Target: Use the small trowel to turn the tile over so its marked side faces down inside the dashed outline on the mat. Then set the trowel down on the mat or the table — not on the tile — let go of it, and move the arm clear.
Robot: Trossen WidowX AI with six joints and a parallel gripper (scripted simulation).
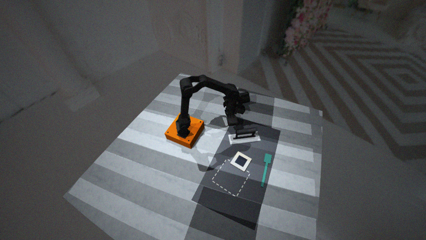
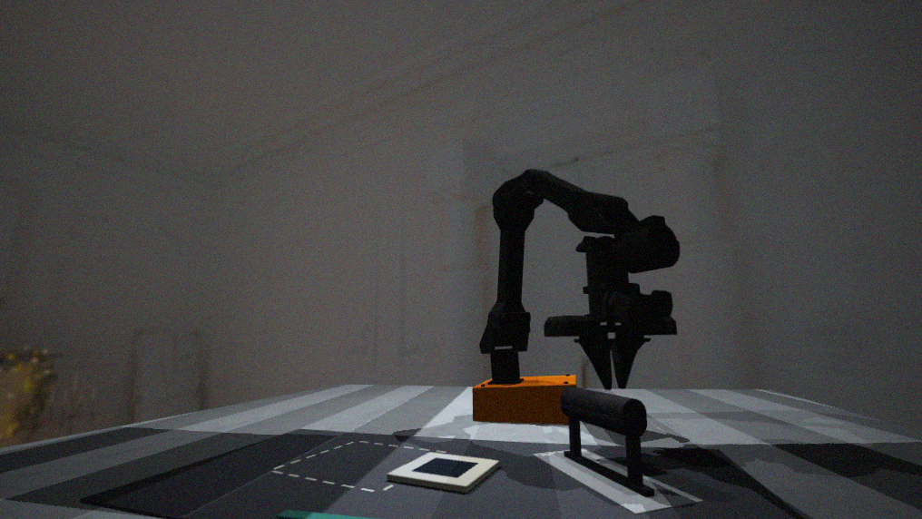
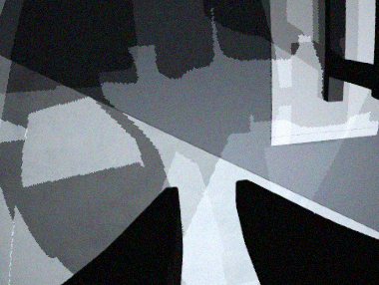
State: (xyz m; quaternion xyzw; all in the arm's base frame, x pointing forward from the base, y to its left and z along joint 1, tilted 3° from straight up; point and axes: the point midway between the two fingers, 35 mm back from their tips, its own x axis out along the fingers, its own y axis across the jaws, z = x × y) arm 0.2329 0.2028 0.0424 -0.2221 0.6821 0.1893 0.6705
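Now: the small trowel 10 cm ahead of my gripper tip, 4 cm to the right of it and 4 cm below it. From my gripper tip the other things lie so: dark mat (17 cm ahead, 19 cm to the right, 10 cm below); then teal trowel (30 cm ahead, 16 cm to the right, 8 cm below); then tile (16 cm ahead, 19 cm to the right, 7 cm below).
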